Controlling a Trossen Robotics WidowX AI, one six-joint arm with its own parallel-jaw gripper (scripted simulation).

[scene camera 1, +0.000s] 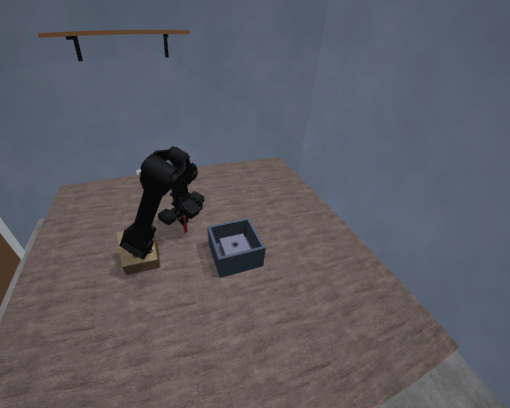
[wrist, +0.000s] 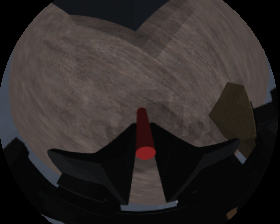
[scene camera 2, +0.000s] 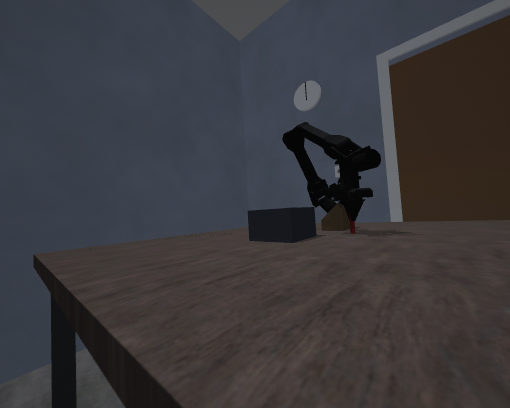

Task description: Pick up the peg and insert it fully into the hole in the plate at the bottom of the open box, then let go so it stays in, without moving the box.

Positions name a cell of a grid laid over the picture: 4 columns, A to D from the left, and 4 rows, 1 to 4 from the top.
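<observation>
The gripper (scene camera 2: C3) (scene camera 1: B3) (wrist: C3) can be seen from scene camera 2, scene camera 1 and the wrist. There's a red peg (wrist: C3) as well, and a box (scene camera 2: C3), which scene camera 1 picks out too, with the box (scene camera 1: B3) there.
</observation>
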